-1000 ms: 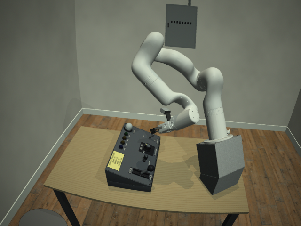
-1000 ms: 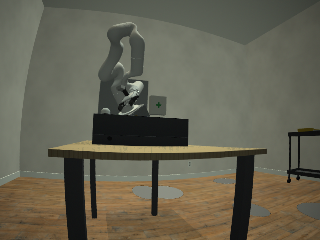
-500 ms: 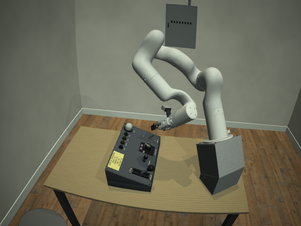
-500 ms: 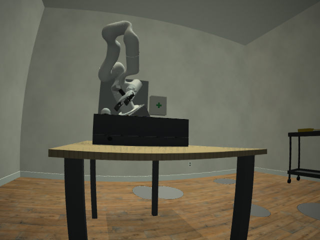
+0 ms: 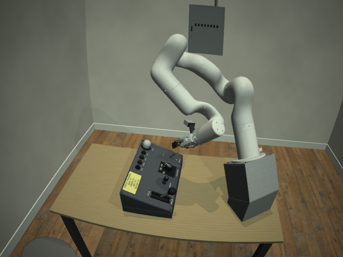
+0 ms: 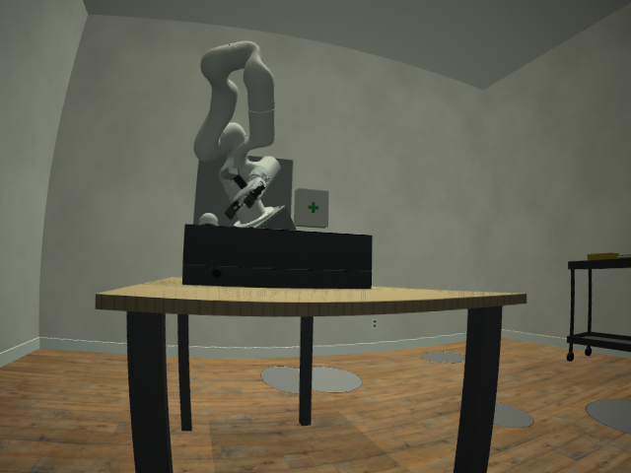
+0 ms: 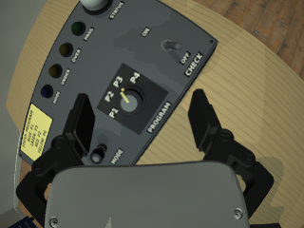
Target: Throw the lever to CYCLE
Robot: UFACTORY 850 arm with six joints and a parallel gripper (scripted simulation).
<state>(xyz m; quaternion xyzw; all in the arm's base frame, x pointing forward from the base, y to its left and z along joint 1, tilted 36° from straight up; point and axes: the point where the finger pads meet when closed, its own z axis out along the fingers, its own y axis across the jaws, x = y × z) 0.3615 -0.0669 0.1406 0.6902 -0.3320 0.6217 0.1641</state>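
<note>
My gripper is now 5 cm short of the black ball-topped lever, 27 cm to the right of it and 12 cm above it. Round my hand: rotary selector 7 cm ahead, 2 cm to the left, 13 cm below; dark console 10 cm ahead, 9 cm to the left, 16 cm below; mode toggle 7 cm ahead, 15 cm to the left, 13 cm below.
</note>
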